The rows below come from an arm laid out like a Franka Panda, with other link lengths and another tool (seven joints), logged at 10 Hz.
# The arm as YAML. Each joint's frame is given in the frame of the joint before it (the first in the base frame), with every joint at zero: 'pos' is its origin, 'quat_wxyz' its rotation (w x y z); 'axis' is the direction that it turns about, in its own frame. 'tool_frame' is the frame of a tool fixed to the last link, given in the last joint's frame.
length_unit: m
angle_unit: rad
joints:
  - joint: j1
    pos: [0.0, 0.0, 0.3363]
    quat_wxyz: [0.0, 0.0, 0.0, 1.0]
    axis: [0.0, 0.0, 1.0]
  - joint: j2
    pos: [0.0, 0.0, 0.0]
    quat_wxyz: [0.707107, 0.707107, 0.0, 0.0]
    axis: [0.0, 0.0, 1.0]
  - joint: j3
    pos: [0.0, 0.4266, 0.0]
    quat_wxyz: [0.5, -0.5, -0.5, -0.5]
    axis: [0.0, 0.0, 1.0]
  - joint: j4
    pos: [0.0, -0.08, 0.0]
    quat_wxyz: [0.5, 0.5, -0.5, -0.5]
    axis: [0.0, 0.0, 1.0]
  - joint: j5
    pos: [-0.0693, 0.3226, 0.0]
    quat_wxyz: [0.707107, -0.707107, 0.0, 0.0]
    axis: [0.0, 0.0, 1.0]
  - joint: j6
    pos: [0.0, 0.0, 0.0]
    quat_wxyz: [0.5, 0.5, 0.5, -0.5]
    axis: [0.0, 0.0, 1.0]
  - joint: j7
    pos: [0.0, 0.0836, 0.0]
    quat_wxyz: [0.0, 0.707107, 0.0, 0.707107]
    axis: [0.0, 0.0, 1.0]
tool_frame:
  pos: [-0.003, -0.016, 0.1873]
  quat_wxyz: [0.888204, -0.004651, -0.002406, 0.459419]
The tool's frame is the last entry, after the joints.
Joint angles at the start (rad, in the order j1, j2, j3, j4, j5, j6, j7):
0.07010, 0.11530, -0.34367, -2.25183, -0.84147, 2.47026, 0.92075
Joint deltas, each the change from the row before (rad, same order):
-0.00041, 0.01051, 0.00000, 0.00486, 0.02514, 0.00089, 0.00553
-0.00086, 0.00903, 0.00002, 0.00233, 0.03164, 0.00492, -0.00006
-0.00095, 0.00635, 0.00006, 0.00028, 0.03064, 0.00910, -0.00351
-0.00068, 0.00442, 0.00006, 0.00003, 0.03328, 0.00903, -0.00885
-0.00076, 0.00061, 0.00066, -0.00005, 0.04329, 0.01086, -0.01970
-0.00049, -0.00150, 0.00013, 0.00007, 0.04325, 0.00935, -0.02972
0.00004, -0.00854, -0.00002, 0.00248, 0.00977, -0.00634, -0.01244
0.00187, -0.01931, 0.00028, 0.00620, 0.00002, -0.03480, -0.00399
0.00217, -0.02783, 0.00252, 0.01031, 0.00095, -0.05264, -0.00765
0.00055, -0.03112, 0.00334, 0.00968, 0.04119, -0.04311, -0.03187
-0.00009, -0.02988, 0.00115, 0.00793, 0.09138, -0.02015, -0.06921
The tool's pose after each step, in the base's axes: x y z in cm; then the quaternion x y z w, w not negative. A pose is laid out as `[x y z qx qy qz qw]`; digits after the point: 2 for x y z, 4 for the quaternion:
[50.63 -17.69 40.89 -0.0251 0.9596 -0.2761 0.0475]
[50.77 -17.61 40.48 -0.0141 0.9626 -0.2664 0.0468]
[50.91 -17.48 40.16 -0.0054 0.9654 -0.2562 0.0479]
[51.03 -17.32 39.92 0.0020 0.9682 -0.2453 0.0492]
[51.15 -17.09 39.86 0.0081 0.9714 -0.2313 0.0523]
[51.26 -16.89 39.91 0.0099 0.9744 -0.2180 0.0549]
[51.18 -16.92 40.36 0.0096 0.9747 -0.2161 0.0561]
[50.68 -17.15 41.26 0.0133 0.9741 -0.2199 0.0517]
[49.95 -17.41 42.58 0.0179 0.9732 -0.2250 0.0447]
[49.22 -17.41 43.96 0.0247 0.9754 -0.2151 0.0416]
[48.75 -16.99 45.21 0.0279 0.9813 -0.1849 0.0458]

